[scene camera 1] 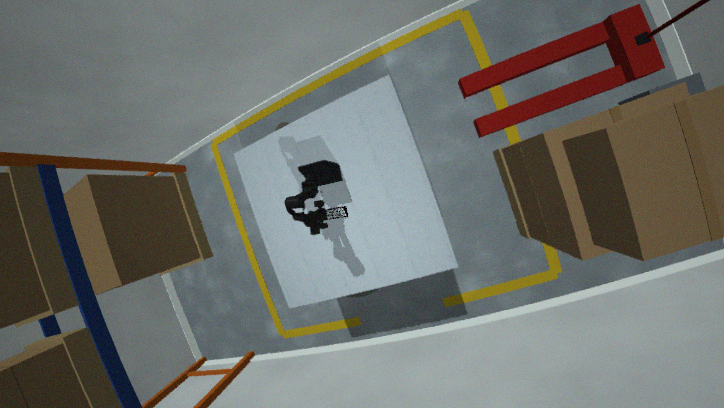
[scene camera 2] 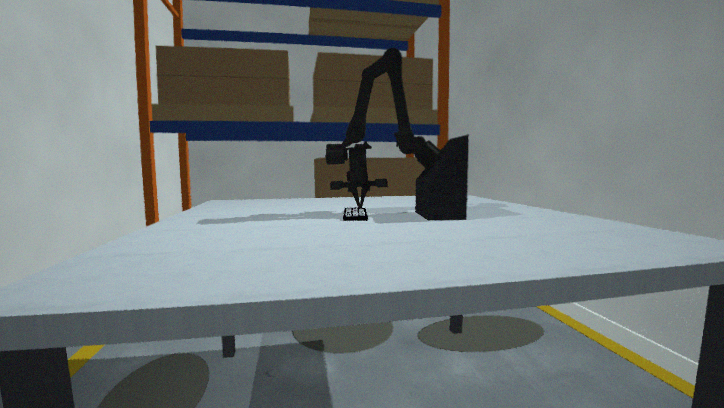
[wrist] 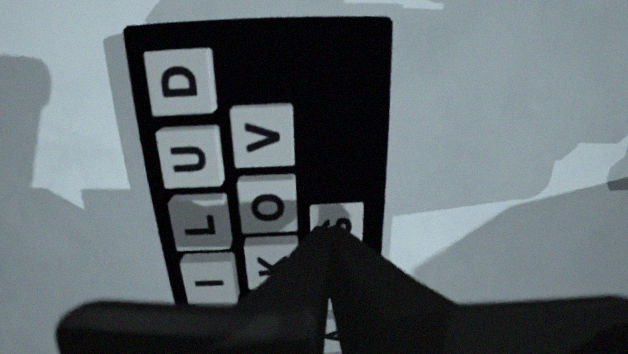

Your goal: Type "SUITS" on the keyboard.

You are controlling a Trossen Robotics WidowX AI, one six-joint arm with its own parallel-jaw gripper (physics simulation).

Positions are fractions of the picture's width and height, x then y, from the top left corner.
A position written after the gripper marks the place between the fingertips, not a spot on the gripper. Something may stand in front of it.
Note:
In view: the gripper (wrist: 0.52,0.68) and a black keyboard (wrist: 0.53,0.20).

